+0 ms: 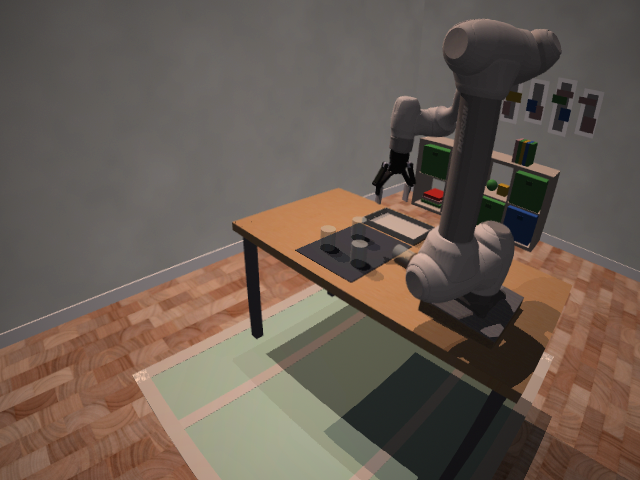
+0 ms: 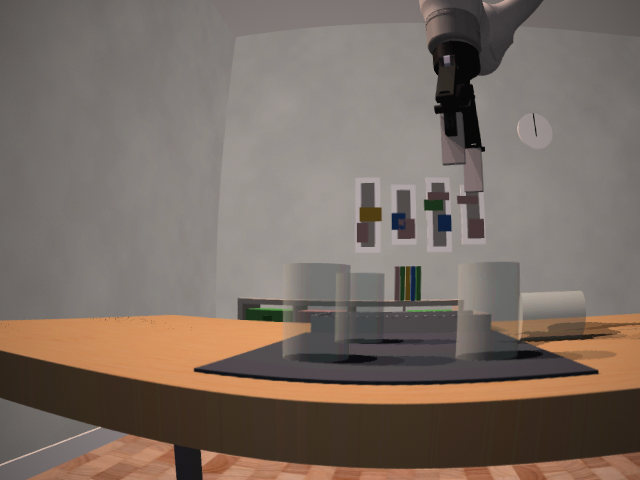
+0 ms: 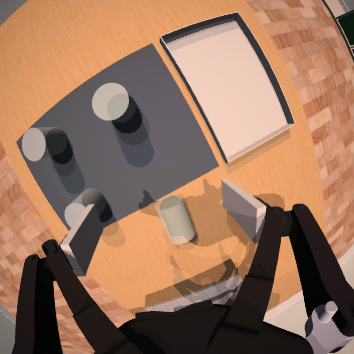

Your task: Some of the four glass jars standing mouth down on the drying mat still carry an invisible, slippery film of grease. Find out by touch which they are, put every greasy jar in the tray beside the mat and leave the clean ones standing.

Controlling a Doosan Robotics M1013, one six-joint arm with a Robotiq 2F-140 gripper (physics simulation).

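Places are measured from the arm's base along level axes (x back, y down, z right), in millimetres.
Pixels of known places: gripper, fingertip midpoint: [image 1: 391, 201] [image 2: 465, 179] [image 3: 159, 205]; arm's base, origin of the base link: [image 1: 474, 293].
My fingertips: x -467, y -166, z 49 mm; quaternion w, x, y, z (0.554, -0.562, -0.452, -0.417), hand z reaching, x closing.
Ahead of a thing's pixels: the offset from my fingertips to its top centre. Level surfaces: height alone.
Three clear jars stand mouth down on the dark drying mat {dy +218 mm} [image 1: 385, 248] [image 2: 403, 373] [image 3: 165, 145]: a tray-side jar {dx -145, dy +129, dz -25 mm} [image 1: 358, 227] [image 2: 368, 307] [image 3: 111, 102], a far-corner jar {dx -154, dy +129, dz -196 mm} [image 1: 328, 238] [image 2: 316, 315] [image 3: 36, 144] and a jar on the base side [image 1: 359, 253] [image 2: 488, 304] [image 3: 77, 215]. The fourth jar {dx +118, dy +158, dz -17 mm} [image 1: 402, 252] [image 2: 555, 315] [image 3: 176, 220] lies on its side on the table, just off the mat. The tray {dx -110, dy +191, dz +220 mm} [image 1: 400, 225] [image 3: 230, 90] beside the mat holds no jar. My gripper [image 1: 392, 199] [image 2: 463, 176] [image 3: 159, 205] is wide open, empty, high above the table. Grease is not visible.
The arm's base plate [image 1: 460, 310] sits on the wooden table {dy +221 mm} [image 1: 289, 219] [image 2: 155, 346] [image 3: 205, 260], near the lying jar. A shelf unit [image 1: 547, 206] with bins stands behind the table. The tray's raised rim runs close along one mat edge.
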